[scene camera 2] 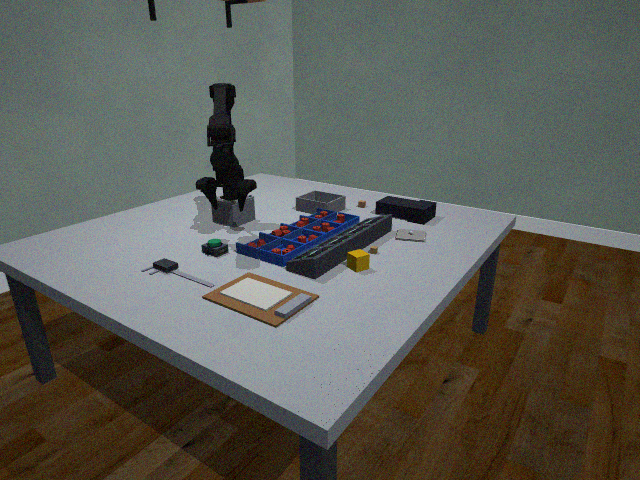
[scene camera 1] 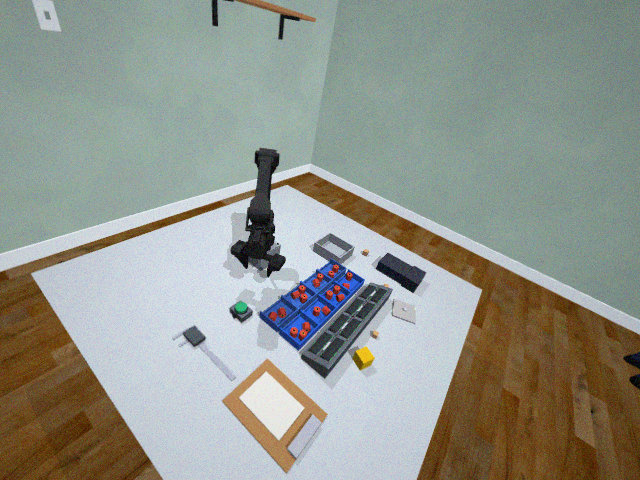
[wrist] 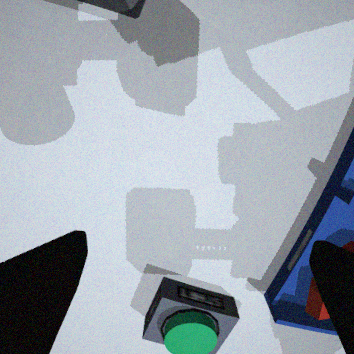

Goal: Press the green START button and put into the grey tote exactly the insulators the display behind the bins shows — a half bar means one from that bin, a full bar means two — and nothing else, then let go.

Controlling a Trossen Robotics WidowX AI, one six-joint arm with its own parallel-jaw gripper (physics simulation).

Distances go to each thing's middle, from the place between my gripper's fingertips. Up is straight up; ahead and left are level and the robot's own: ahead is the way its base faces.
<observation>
Now: hand 44 cm to the right of the grey tote point(scene camera 1: 330, 246) and 7 cm above it. Also, from my hand: black box point(scene camera 2: 420, 212): 60 cm to the left, 28 cm ahead, 7 cm below.
</observation>
